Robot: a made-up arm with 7 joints. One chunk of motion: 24 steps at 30 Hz.
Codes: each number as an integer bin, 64 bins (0 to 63) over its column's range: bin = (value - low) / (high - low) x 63, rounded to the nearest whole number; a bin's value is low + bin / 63 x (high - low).
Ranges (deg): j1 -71.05..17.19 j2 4.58..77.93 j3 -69.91..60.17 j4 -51..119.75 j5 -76.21..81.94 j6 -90.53..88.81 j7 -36.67..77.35
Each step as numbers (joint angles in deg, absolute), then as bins.
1 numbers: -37.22 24.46 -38.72 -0.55 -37.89 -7.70 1.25
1 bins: 24 17 15 19 15 29 21
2 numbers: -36.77 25.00 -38.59 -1.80 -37.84 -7.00 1.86
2 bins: 24 18 15 18 15 29 21
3 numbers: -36.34 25.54 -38.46 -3.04 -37.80 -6.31 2.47
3 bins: 25 18 15 18 15 30 22
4 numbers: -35.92 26.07 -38.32 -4.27 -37.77 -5.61 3.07
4 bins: 25 18 15 17 15 30 22
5 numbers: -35.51 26.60 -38.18 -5.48 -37.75 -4.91 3.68
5 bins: 25 19 15 17 15 30 22
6 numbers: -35.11 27.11 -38.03 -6.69 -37.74 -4.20 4.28
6 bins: 26 19 15 16 15 30 23
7 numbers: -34.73 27.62 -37.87 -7.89 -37.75 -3.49 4.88
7 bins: 26 20 16 16 15 31 23
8 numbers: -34.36 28.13 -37.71 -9.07 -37.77 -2.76 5.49
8 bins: 26 20 16 15 15 31 23
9 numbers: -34.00 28.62 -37.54 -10.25 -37.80 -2.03 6.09
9 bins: 26 21 16 15 15 31 24
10 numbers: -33.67 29.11 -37.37 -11.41 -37.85 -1.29 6.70
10 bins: 27 21 16 15 15 31 24
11 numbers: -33.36 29.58 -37.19 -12.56 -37.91 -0.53 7.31
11 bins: 27 21 16 14 15 32 24
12 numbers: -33.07 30.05 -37.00 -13.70 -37.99 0.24 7.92
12 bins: 27 22 16 14 15 32 25
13 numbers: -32.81 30.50 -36.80 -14.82 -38.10 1.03 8.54
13 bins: 27 22 16 13 15 32 25
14 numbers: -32.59 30.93 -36.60 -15.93 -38.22 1.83 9.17
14 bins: 27 23 16 13 15 32 25
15 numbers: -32.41 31.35 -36.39 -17.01 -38.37 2.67 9.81
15 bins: 28 23 16 13 15 33 26
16 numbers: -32.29 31.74 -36.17 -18.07 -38.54 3.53 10.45
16 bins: 28 23 16 12 15 33 26
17 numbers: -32.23 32.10 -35.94 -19.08 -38.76 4.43 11.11
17 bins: 28 24 16 12 15 33 26
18 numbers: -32.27 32.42 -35.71 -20.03 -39.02 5.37 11.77
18 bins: 28 24 17 11 15 34 27
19 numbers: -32.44 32.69 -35.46 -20.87 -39.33 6.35 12.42
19 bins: 28 24 17 11 15 34 27
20 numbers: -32.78 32.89 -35.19 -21.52 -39.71 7.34 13.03
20 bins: 27 24 17 11 15 34 27
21 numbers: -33.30 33.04 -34.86 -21.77 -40.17 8.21 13.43
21 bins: 27 24 17 11 14 35 28
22 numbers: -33.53 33.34 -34.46 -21.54 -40.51 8.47 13.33
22 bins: 27 25 17 11 14 35 28
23 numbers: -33.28 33.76 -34.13 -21.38 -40.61 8.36 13.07
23 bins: 27 25 17 11 14 35 27
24 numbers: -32.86 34.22 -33.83 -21.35 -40.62 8.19 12.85
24 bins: 27 25 17 11 14 35 27
